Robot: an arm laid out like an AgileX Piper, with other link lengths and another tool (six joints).
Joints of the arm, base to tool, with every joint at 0 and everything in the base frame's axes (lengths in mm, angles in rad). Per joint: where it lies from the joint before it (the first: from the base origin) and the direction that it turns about. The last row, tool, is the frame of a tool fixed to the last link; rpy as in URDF.
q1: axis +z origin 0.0 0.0 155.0
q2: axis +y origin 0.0 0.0 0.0
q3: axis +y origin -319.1 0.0 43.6
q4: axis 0.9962 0 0.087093 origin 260.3 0.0 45.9
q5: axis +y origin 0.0 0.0 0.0
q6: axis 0.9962 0 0.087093 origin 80.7 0.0 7.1
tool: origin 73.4 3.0 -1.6 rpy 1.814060 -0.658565 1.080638
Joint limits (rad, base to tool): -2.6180..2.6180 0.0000..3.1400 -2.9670..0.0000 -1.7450..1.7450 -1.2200..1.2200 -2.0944..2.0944
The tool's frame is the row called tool.
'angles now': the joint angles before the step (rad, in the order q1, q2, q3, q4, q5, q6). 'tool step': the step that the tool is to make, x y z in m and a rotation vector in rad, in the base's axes. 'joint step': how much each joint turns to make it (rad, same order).
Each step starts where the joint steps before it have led.
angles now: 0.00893, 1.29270, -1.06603, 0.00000, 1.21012, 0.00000
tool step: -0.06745, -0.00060, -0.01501, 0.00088, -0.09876, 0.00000
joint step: 0.00002, -0.26710, 0.24801, -0.00001, -0.07967, 0.00002
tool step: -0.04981, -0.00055, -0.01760, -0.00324, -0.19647, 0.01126
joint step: -0.00011, -0.28515, 0.21109, 0.00007, -0.12237, -0.01243
